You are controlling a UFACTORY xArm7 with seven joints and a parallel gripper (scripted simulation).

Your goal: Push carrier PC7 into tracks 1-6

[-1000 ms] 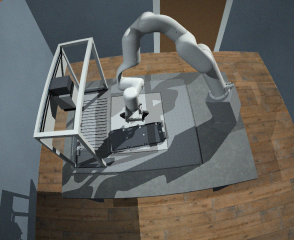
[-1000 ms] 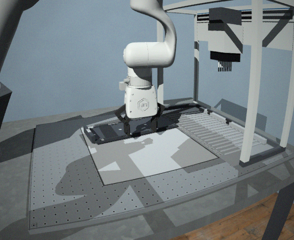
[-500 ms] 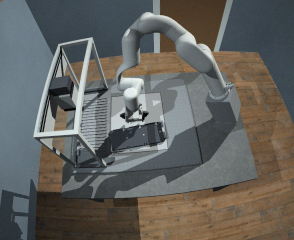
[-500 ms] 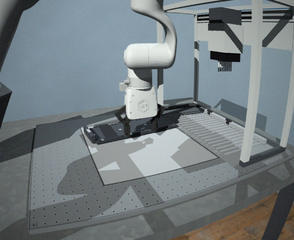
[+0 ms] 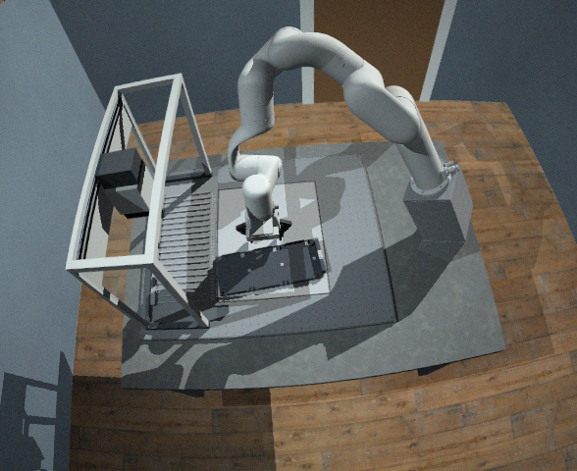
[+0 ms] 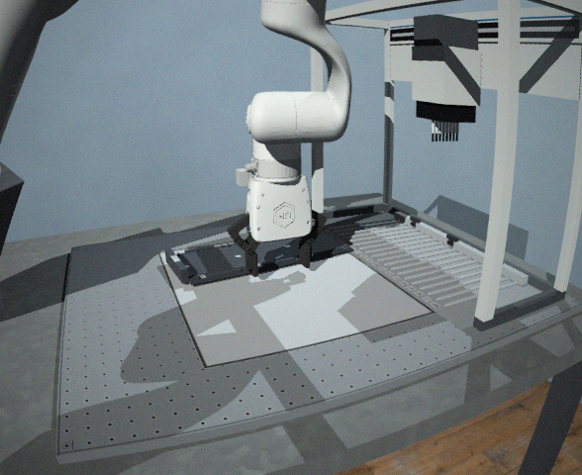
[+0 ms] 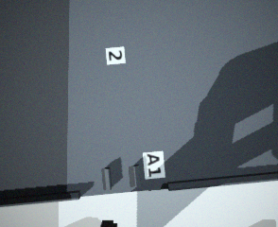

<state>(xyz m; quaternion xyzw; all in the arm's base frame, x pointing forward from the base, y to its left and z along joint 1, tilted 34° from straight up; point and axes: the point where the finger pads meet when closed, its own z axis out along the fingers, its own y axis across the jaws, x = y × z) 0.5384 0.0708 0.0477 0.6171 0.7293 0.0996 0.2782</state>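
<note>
Right now my hand is 10 mm past the carrier PC7, 100 mm to the right of it and 10 mm above it. From my hand the other things lie so: dark pipetting head: 340 mm ahead, 20 mm to the left, 320 mm above.
</note>
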